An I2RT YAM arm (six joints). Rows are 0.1 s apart.
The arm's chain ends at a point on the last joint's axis. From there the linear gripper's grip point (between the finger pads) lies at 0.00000 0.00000 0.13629 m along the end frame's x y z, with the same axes.
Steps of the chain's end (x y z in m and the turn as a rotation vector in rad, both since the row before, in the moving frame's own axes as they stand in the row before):
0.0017, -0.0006, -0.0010, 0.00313, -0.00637, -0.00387
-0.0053, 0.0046, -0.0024, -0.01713, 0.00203, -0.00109
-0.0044, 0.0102, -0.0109, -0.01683, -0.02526, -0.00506
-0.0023, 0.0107, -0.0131, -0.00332, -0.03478, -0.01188
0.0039, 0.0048, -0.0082, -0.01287, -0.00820, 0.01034
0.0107, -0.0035, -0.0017, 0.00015, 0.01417, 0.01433
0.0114, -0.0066, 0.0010, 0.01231, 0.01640, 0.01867
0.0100, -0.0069, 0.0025, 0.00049, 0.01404, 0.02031
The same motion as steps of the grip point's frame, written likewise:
0.0008, -0.0010, -0.0010, 0.00313, -0.00637, -0.00387
-0.0050, 0.0069, -0.0024, -0.01713, 0.00203, -0.00109
-0.0078, 0.0125, -0.0110, -0.01683, -0.02526, -0.00506
-0.0070, 0.0112, -0.0132, -0.00332, -0.03478, -0.01188
0.0028, 0.0065, -0.0082, -0.01287, -0.00820, 0.01034
0.0126, -0.0035, -0.0017, 0.00015, 0.01417, 0.01433
0.0137, -0.0083, 0.0010, 0.01231, 0.01640, 0.01867
0.0119, -0.0069, 0.0025, 0.00049, 0.01404, 0.02031

